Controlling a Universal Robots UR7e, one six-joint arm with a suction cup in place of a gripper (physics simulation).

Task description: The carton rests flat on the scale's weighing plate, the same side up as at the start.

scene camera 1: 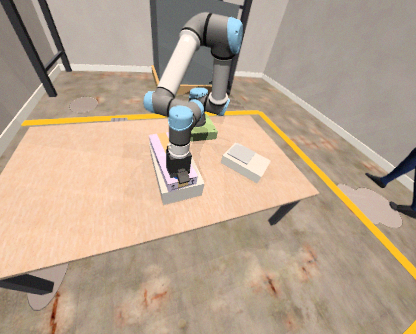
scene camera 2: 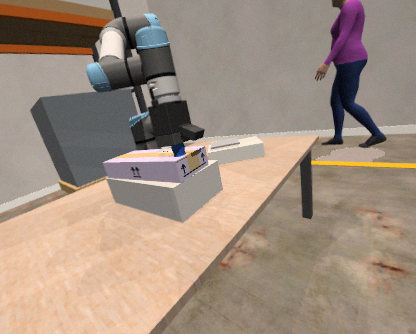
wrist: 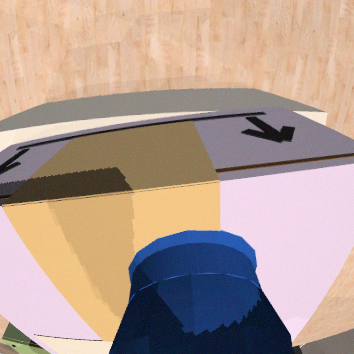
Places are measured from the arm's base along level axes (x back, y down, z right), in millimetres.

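Where they show: hand, its tool point: [scene camera 2: 181, 159] [wrist: 186, 240].
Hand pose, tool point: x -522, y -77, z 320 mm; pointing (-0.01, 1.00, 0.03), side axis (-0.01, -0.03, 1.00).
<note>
After its pixels a point has its place.
The lilac carton [scene camera 1: 159, 152] {x -354, y -91, z 353 mm} [scene camera 2: 142, 171] {x -411, y -61, z 370 mm} [wrist: 290, 215] {x -539, y -90, z 344 mm}, with orange tape along its top and black arrows on its sides, lies flat on a grey-white block [scene camera 1: 182, 195] {x -554, y 26, z 304 mm} [scene camera 2: 150, 196] {x -438, y 8, z 390 mm} [wrist: 165, 100] {x -553, y 4, z 317 mm}. The arrows point up in the second scene view. My suction cup [scene camera 1: 176, 178] [scene camera 2: 178, 150] [wrist: 195, 250] is blue and touches the carton's top near its front end, partly over the tape. The contact face itself is hidden. The scale [scene camera 1: 258, 164] {x -522, y 5, z -190 mm} [scene camera 2: 245, 150] {x -533, y 26, z -102 mm} is a low white box with a grey weighing plate [scene camera 1: 241, 153] {x -420, y -13, z -126 mm} [scene camera 2: 225, 145] {x -449, y -10, z -75 mm}, apart from the carton, to the right in the first scene view.
A green object [scene camera 1: 205, 131] {x -133, y 3, z -19 mm} [wrist: 16, 338] {x -154, y 10, z -67 mm} lies behind the carton near the arm's base. The wooden table [scene camera 1: 90, 200] {x -406, y 70, z 698 mm} [scene camera 2: 100, 250] {x -410, y 70, z 553 mm} has its front edge beyond the block. A grey cabinet [scene camera 2: 80, 135] stands behind. A person [scene camera 2: 350, 40] [scene camera 1: 402, 172] stands beyond the table.
</note>
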